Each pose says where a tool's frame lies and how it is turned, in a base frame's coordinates. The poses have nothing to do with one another.
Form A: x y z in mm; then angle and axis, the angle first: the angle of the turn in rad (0 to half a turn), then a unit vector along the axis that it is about.
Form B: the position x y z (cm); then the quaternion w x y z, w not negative. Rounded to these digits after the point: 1 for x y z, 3 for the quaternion.
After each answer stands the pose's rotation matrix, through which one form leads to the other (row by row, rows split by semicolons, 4 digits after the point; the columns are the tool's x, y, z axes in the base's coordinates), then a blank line. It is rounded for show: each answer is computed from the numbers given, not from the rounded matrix.
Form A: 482 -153 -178 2.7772 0.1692 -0.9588 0.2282
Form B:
48.2 -15.3 -17.8 0.181 0.166 -0.943 0.224
-0.8790 -0.3951 -0.2670; -0.2325 0.8439 -0.4835; 0.4164 -0.3629 -0.8336

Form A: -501 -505 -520 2.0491 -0.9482 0.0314 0.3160
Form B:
-50.1 -50.5 -52.0 0.519 -0.810 0.027 0.270
0.8527 -0.3240 -0.4097; 0.2371 -0.4588 0.8563; -0.4655 -0.8273 -0.3144

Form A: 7 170 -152 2.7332 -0.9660 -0.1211 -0.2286
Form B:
0.7 17.0 -15.2 0.203 -0.946 -0.119 -0.224
0.8717 0.3151 0.3754; 0.1335 -0.8896 0.4367; 0.4716 -0.3305 -0.8176

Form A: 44 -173 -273 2.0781 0.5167 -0.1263 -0.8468
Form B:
4.4 -17.3 -27.3 0.507 0.445 -0.109 -0.730
-0.0891 0.6432 -0.7605; -0.8371 -0.4621 -0.2927; -0.5397 0.6105 0.5796

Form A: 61 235 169 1.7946 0.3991 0.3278 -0.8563
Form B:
6.1 23.5 16.9 0.624 0.312 0.256 -0.669
-0.0273 0.9948 -0.0980; -0.6751 -0.0906 -0.7321; -0.7372 0.0462 0.6741

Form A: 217 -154 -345 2.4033 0.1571 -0.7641 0.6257
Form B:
21.7 -15.4 -34.5 0.361 0.147 -0.713 0.584
-0.6967 -0.6299 -0.3433; 0.2123 0.2760 -0.9374; 0.6852 -0.7260 -0.0586

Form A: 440 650 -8 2.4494 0.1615 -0.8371 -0.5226
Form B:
44.0 65.0 -0.8 0.339 0.152 -0.787 -0.492
-0.7237 0.0943 -0.6837; -0.5728 0.4704 0.6712; 0.3849 0.8774 -0.2864

